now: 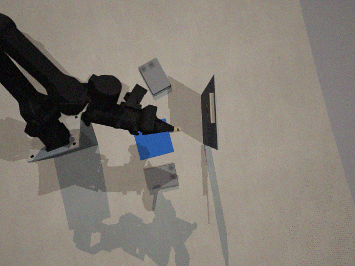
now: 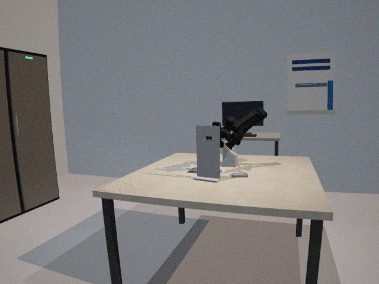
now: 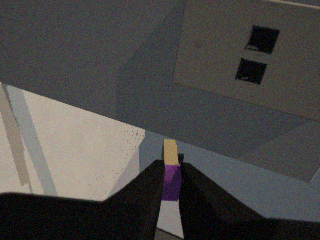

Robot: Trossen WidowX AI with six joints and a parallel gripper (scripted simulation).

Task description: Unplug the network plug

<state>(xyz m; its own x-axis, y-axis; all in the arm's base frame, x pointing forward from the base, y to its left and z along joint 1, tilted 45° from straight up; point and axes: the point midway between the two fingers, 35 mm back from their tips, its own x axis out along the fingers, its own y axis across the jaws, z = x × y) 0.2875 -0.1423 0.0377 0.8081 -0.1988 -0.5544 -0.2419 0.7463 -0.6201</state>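
My gripper tip is 80 mm past the blue marked square and 250 mm above it. Round my gripper tip: upright panel (110 mm ahead, 90 mm below).
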